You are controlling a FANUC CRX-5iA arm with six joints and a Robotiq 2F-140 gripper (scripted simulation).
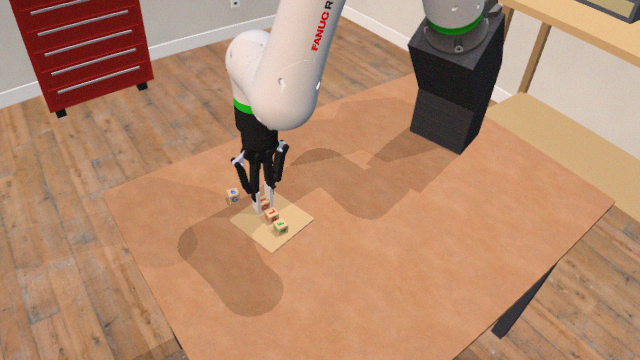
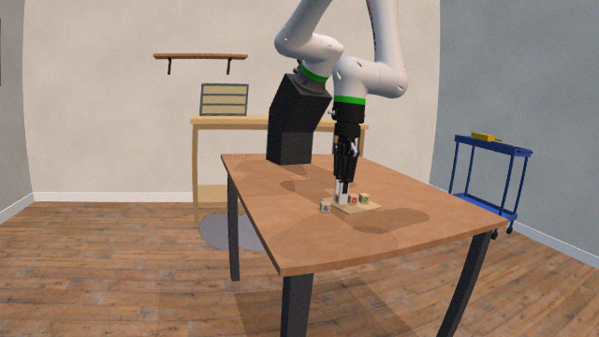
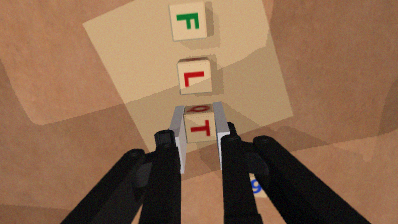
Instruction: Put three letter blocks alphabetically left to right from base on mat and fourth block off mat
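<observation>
Now: the tan mat 40 mm to the left of my hand and 40 mm below it.
</observation>
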